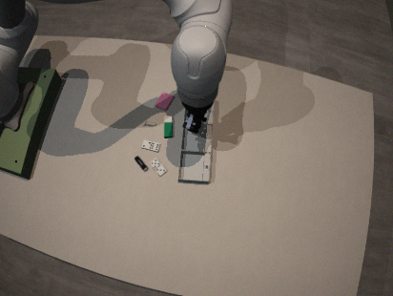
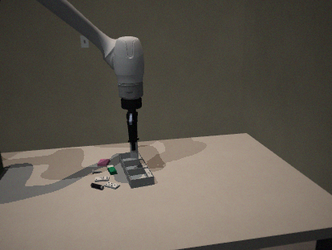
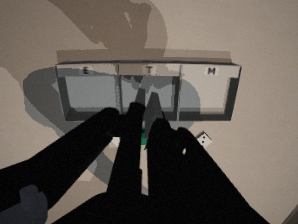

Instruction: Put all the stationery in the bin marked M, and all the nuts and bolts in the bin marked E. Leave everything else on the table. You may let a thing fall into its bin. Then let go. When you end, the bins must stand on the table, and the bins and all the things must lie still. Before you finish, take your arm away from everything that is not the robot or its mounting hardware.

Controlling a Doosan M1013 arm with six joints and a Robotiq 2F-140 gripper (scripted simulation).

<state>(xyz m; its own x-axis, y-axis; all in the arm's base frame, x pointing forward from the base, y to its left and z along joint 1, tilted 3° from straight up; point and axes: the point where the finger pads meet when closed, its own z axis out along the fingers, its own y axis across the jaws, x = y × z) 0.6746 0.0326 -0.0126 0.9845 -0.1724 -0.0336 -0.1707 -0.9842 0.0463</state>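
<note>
The grey three-compartment bin row is 10 mm to the right of my hand and 80 mm below it. Also, from my hand: pink pad: 120 mm behind, 100 mm to the left, 90 mm below; green eraser: 90 mm behind, 20 mm to the left, 80 mm below; grey bolt: 150 mm behind, 20 mm to the left, 90 mm below.
</note>
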